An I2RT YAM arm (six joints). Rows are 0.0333 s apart.
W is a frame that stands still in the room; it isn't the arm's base.
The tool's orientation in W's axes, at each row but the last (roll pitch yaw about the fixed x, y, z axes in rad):
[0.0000 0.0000 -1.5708]
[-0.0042 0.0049 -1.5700]
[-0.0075 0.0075 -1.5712]
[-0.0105 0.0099 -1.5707]
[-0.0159 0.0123 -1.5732]
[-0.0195 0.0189 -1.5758]
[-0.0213 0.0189 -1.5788]
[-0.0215 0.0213 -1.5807]
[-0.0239 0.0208 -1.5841]
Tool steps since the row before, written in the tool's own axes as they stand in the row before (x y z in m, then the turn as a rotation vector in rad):
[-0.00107 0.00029 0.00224 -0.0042 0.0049 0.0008]
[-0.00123 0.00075 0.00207 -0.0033 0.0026 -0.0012]
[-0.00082 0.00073 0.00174 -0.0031 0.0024 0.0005]
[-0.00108 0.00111 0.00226 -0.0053 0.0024 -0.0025]
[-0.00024 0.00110 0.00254 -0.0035 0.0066 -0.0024]
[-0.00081 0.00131 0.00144 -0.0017 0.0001 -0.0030]
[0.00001 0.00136 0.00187 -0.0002 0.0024 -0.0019]
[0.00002 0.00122 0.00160 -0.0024 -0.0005 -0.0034]
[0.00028 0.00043 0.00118 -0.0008 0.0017 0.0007]
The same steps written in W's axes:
[0.00029 0.00107 0.00224 0.0049 0.0042 0.0008]
[0.00076 0.00122 0.00207 0.0026 0.0033 -0.0012]
[0.00074 0.00081 0.00174 0.0024 0.0031 0.0005]
[0.00113 0.00106 0.00226 0.0024 0.0053 -0.0025]
[0.00114 0.00021 0.00252 0.0066 0.0035 -0.0025]
[0.00134 0.00078 0.00143 0.0001 0.0018 -0.0030]
[0.00140 -0.00006 0.00184 0.0024 0.0002 -0.0019]
[0.00125 -0.00007 0.00157 -0.0005 0.0025 -0.0033]
[0.00045 -0.00031 0.00116 0.0017 0.0008 0.0007]

